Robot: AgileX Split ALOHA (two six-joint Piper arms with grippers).
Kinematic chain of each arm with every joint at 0, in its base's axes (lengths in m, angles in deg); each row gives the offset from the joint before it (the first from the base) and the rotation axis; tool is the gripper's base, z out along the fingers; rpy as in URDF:
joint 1: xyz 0 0 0.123 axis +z
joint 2: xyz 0 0 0 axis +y
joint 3: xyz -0.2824 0 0.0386 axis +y
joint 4: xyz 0.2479 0 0.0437 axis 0.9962 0 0.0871
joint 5: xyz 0 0 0 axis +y
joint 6: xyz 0.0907 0 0.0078 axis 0.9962 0 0.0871
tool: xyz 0 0 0 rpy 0 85 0
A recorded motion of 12 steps. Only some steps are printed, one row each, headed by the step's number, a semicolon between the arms.
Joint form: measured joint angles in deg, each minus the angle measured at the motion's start. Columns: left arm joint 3, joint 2, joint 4, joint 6, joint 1, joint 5; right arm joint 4, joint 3, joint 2, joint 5, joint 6, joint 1.
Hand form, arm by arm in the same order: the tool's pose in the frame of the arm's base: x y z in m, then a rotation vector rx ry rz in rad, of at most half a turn. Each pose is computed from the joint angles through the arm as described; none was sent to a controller.
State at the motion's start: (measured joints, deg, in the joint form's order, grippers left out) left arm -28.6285 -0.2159 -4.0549 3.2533 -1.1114 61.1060; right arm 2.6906 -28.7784 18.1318 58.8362 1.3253 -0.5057
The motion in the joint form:
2: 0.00 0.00 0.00 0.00 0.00 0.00; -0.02 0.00 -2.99 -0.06 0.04 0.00
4: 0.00 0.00 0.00 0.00 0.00 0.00; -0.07 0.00 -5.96 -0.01 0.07 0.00
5: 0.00 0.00 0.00 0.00 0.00 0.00; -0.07 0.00 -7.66 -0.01 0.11 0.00
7: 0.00 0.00 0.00 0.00 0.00 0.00; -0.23 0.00 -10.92 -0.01 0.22 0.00
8: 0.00 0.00 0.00 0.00 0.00 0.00; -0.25 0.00 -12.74 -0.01 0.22 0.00
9: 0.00 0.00 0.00 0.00 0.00 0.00; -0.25 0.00 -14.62 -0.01 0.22 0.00
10: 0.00 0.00 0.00 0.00 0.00 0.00; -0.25 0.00 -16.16 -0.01 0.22 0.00
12: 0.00 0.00 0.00 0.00 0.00 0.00; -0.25 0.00 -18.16 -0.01 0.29 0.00
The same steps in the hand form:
2: -0.0058 -0.0055 0.2768 0.0815 2.0435 -0.0614; 0.0376 0.0033 0.2762 0.0435 2.2707 0.0659
4: -0.0058 -0.0055 0.2768 0.0815 2.0435 -0.0614; 0.0296 0.0033 0.2779 0.0416 2.2197 0.0650
5: -0.0058 -0.0055 0.2768 0.0815 2.0435 -0.0614; 0.0250 0.0033 0.2787 0.0410 2.1901 0.0654
7: -0.0058 -0.0055 0.2768 0.0815 2.0435 -0.0614; 0.0161 0.0032 0.2799 0.0403 2.1333 0.0630
8: -0.0058 -0.0055 0.2768 0.0815 2.0435 -0.0614; 0.0111 0.0032 0.2803 0.0389 2.1015 0.0625
9: -0.0058 -0.0055 0.2768 0.0815 2.0435 -0.0614; 0.0059 0.0033 0.2806 0.0374 2.0687 0.0624
10: -0.0058 -0.0055 0.2768 0.0815 2.0435 -0.0614; 0.0017 0.0033 0.2807 0.0363 2.0419 0.0624
12: -0.0058 -0.0055 0.2768 0.0815 2.0435 -0.0614; -0.0038 0.0034 0.2806 0.0360 2.0070 0.0631

